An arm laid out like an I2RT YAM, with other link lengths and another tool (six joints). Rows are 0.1 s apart.
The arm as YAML. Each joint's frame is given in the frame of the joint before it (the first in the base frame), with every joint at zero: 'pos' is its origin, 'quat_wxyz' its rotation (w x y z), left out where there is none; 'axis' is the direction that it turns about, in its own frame. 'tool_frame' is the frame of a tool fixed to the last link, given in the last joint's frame.
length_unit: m
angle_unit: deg
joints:
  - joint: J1
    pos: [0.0, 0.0, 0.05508]
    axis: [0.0, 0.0, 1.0]
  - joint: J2
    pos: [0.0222, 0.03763, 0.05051]
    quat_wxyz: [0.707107, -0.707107, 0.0, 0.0]
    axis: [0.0, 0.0, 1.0]
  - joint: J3
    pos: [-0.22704, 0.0, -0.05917]
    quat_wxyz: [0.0, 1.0, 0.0, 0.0]
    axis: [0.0, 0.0, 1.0]
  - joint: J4
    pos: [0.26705, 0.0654, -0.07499]
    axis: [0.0, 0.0, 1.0]
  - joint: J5
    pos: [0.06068, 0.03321, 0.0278]
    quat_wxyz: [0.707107, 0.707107, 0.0, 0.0]
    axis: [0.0, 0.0, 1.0]
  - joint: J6
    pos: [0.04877, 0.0, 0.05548]
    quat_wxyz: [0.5, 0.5, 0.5, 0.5]
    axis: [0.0, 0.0, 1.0]
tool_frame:
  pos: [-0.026, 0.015, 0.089]
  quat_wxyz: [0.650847, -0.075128, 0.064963, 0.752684]
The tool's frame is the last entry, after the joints.
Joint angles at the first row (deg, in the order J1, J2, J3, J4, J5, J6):
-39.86, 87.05, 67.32, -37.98, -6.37, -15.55
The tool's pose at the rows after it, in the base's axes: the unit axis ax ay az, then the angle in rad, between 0 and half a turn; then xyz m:
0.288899 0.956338 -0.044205 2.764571 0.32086 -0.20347 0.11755
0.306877 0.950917 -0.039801 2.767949 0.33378 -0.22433 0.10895
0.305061 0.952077 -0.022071 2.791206 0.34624 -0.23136 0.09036
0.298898 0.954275 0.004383 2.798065 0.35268 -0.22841 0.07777
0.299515 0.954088 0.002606 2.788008 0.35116 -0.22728 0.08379
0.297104 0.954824 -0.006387 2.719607 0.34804 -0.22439 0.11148
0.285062 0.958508 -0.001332 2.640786 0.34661 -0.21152 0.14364
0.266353 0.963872 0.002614 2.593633 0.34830 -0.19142 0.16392
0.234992 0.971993 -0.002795 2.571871 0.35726 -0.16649 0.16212
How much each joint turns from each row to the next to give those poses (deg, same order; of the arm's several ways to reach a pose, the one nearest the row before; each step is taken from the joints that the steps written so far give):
-1.72, 5.12, 5.36, 0.60, 0.66, 1.14
-1.12, 6.07, 4.75, 0.97, -0.17, 1.14
0.03, 5.87, 3.23, 0.62, -1.27, 0.19
0.04, 2.79, 0.72, 0.54, -2.66, 0.15
-0.04, -1.26, -0.42, -0.23, -0.04, 0.10
-0.27, -5.21, -1.43, 0.23, -0.81, 0.09
0.41, -5.76, -1.19, -0.54, -2.40, 0.38
2.03, -4.31, -1.24, -0.44, -0.91, 0.55
4.13, -2.24, -3.01, 2.56, 1.25, 0.03

